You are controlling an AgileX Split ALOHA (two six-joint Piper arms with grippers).
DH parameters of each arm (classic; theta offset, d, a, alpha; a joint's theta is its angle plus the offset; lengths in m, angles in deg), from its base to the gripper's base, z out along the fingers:
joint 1: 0 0.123 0 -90
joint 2: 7.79 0 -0.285 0
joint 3: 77.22 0 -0.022 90
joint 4: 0 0.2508 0 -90
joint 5: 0 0 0.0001 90
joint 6: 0 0.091 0 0
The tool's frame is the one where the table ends.
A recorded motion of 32 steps. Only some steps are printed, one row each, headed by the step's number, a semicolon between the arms.
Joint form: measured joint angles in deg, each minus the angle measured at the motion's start. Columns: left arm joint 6, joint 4, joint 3, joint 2, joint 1, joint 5; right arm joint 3, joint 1, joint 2, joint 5, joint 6, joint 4.
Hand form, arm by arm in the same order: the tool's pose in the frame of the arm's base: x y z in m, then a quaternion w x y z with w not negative. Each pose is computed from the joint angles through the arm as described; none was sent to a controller.
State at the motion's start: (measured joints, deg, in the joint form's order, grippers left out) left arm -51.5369 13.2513 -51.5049 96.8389 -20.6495 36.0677; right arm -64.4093 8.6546 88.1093 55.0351 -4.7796 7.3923
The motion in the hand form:
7: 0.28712 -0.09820 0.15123 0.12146 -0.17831 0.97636 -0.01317; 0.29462 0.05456 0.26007 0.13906 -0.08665 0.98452 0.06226
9: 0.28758 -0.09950 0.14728 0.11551 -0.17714 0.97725 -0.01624; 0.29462 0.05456 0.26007 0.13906 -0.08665 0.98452 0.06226
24: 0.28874 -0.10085 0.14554 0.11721 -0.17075 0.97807 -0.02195; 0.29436 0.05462 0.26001 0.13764 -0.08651 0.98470 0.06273
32: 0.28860 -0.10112 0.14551 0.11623 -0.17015 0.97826 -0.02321; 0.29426 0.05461 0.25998 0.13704 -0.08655 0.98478 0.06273
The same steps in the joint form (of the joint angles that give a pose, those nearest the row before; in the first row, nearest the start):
7: 2.31 -2.91 0.00 2.79 0.02 -1.55; 0.00 0.00 0.00 0.00 0.00 0.00
9: 3.23 -3.99 0.00 3.53 0.02 -1.97; 0.00 0.00 0.00 0.00 0.00 0.00
24: 4.50 -4.76 0.00 3.91 0.02 -2.93; 0.00 0.00 0.00 0.16 0.00 0.06
32: 4.84 -5.11 0.00 3.90 0.02 -2.93; 0.00 0.00 0.00 0.23 0.00 0.06

